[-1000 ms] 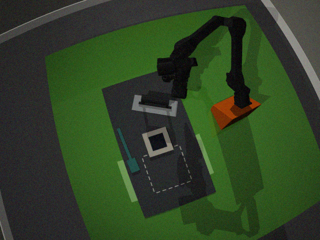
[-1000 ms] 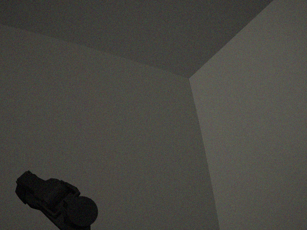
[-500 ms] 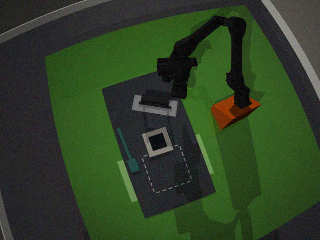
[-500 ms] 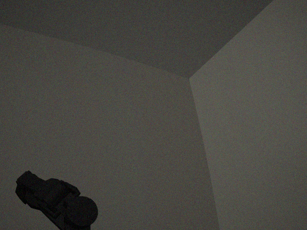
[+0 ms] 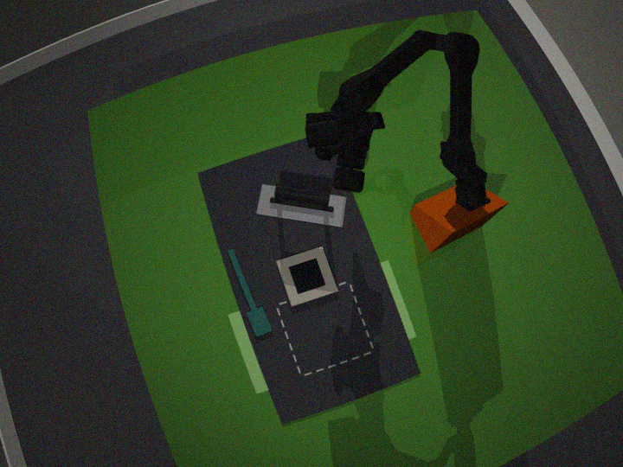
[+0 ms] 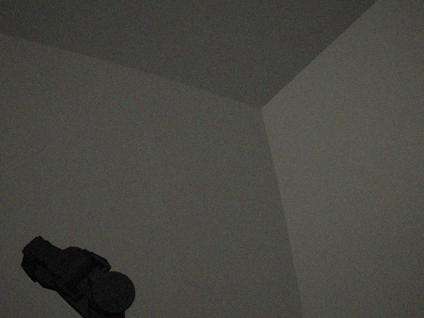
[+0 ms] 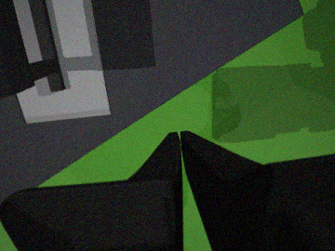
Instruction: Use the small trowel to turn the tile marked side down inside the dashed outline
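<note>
The tile lies 180 mm to the left of my gripper tip, 180 mm ahead of it and 80 mm below it. The rest, counted from my gripper tip: teal trowel (320 mm ahead, 190 mm to the left, 80 mm below).
</note>
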